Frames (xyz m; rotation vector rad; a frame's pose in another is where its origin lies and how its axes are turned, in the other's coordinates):
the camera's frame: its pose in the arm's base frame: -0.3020 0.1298 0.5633 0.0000 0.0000 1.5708
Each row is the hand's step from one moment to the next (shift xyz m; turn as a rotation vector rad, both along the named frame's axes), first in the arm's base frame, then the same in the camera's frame.
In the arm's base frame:
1: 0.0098 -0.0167 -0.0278 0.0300 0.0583 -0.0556
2: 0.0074 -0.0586 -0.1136 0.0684 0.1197 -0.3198
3: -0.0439 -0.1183 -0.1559 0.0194 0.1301 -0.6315
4: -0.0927 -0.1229 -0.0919 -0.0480 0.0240 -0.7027
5: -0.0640 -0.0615 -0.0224 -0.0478 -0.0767 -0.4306
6: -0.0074 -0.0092 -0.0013 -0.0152 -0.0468 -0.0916
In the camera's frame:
1: -0.0167 -0.0098 -0.0278 0.0583 -0.0300 -0.0556
2: -0.0586 -0.0074 -0.1136 0.1197 -0.0684 -0.3198
3: -0.1183 0.0439 -0.1559 0.1301 -0.0194 -0.6315
4: -0.1229 0.0927 -0.0919 0.0240 0.0480 -0.7027
5: -0.0615 0.0640 -0.0224 -0.0767 0.0478 -0.4306
6: -0.0092 0.0074 -0.0013 -0.0468 0.0152 -0.0916

